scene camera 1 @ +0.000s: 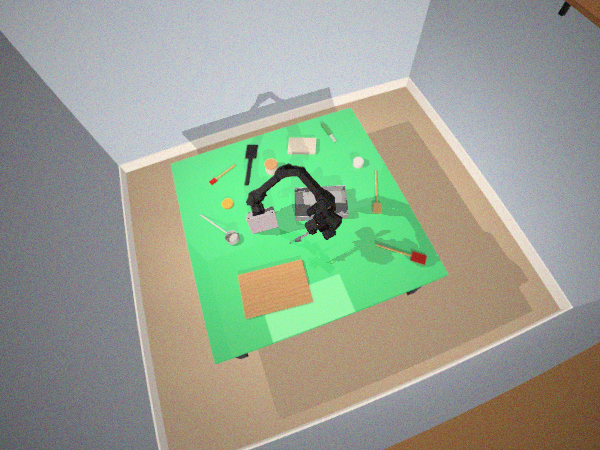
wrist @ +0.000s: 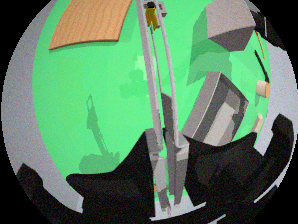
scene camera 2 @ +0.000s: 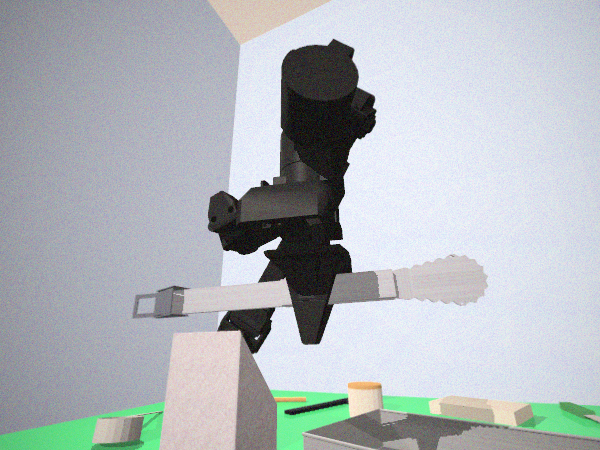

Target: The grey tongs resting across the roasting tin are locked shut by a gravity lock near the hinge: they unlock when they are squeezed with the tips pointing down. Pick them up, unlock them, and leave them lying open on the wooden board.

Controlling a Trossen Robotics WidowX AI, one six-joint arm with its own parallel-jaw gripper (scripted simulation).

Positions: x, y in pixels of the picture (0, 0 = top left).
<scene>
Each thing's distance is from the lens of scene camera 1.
wooden board point(scene camera 1: 283, 286): 1.72 m
roasting tin point(scene camera 1: 304, 198): 1.93 m
The marked spots on the wooden board and the roasting tin are 0.55 m apart.
</scene>
